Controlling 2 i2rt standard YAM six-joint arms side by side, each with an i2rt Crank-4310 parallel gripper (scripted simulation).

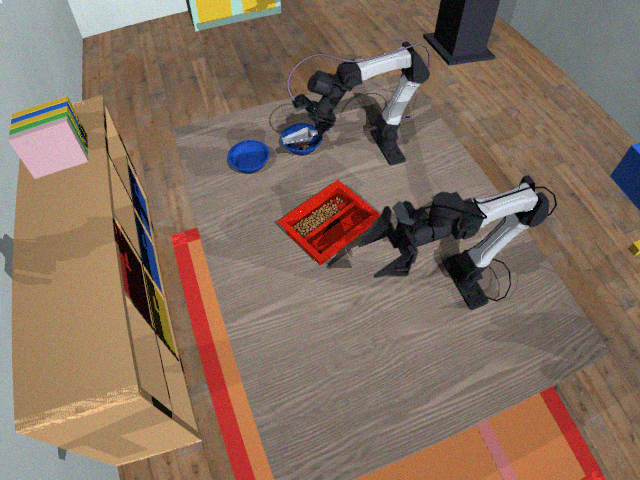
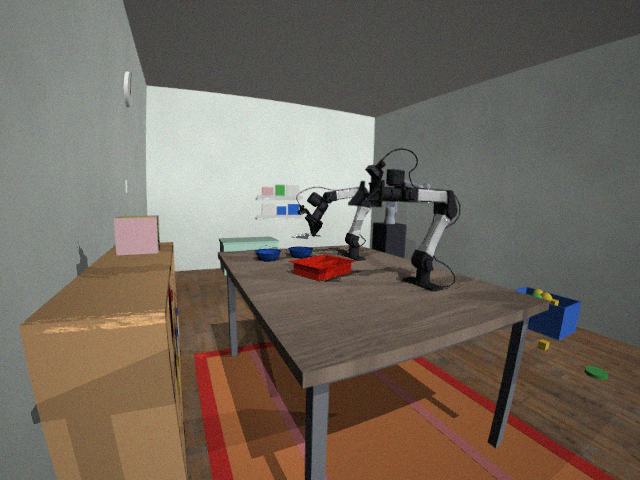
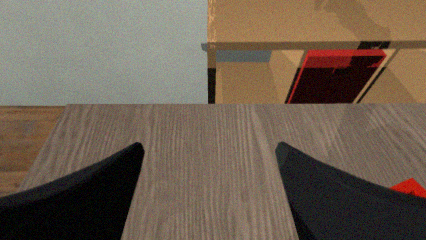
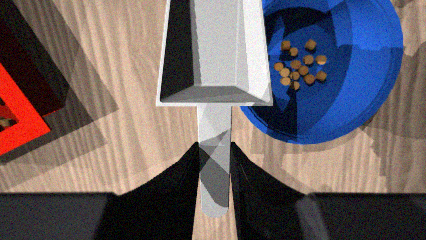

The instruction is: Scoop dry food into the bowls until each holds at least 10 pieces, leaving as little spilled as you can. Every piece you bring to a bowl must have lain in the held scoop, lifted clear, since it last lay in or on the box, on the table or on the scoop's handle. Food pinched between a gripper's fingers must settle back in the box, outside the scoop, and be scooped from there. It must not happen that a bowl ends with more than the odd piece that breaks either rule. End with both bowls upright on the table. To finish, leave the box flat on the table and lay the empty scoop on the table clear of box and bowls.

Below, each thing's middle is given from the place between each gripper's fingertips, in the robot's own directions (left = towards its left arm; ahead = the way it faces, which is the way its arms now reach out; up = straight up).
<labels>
Right now my right hand is 50 mm short of the grey scoop (image 4: pixel 214 62) and 10 mm above it. The rest, counted from my right hand: red box (image 1: pixel 356 215): 70 mm ahead, 320 mm to the left, 110 mm below.
Now: the red box 350 mm to the right of my left hand (image 1: pixel 366 260), 320 mm below it and 30 mm behind it. Round my left hand: grey scoop (670 mm to the right, 220 mm below, 50 mm behind).
</labels>
